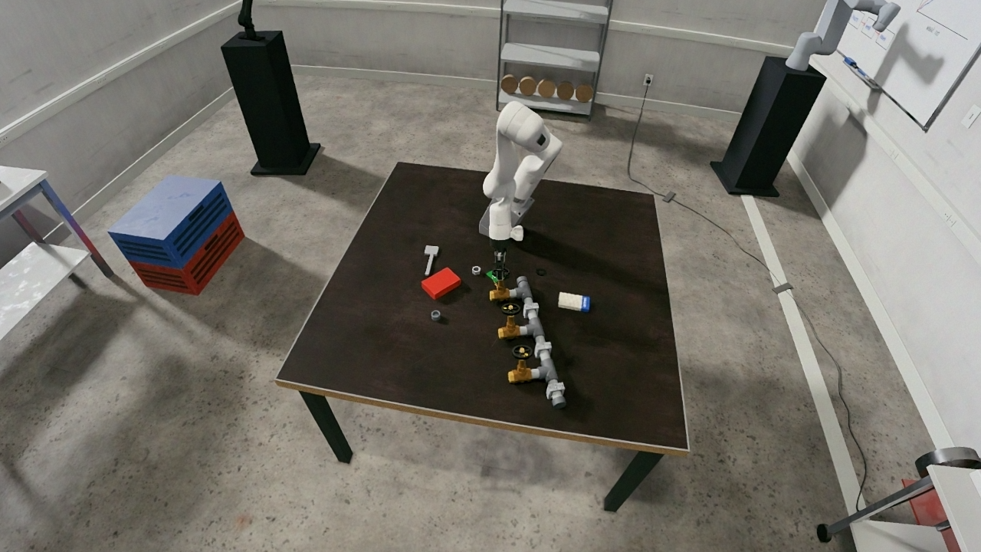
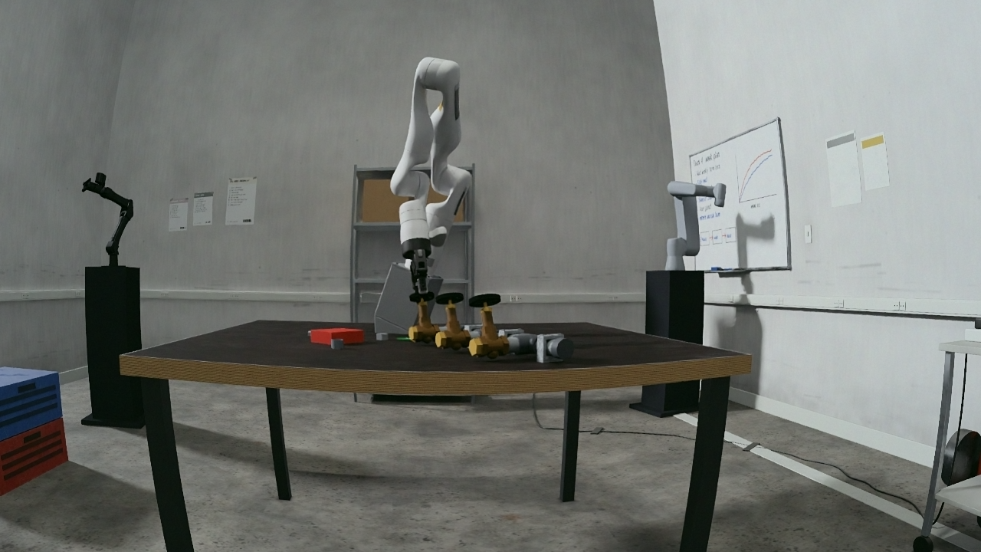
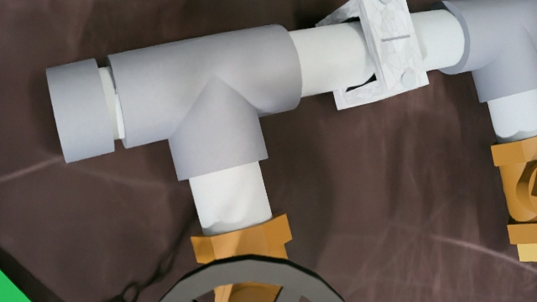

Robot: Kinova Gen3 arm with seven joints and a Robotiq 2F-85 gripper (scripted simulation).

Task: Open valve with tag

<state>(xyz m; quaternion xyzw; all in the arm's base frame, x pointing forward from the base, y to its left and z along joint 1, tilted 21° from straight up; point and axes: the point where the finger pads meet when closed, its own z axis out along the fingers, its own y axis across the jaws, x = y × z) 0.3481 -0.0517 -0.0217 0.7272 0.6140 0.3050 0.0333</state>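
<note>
My hand is 110 mm above the green tag, 90 mm past it and 20 mm to the left of it. From my hand the other things lie so: white-and-blue box 270 mm to the left, 110 mm below, 40 mm ahead; red block 220 mm to the right, 100 mm below, 30 mm behind; small grey ring 220 mm to the right, 120 mm ahead, 110 mm below.
</note>
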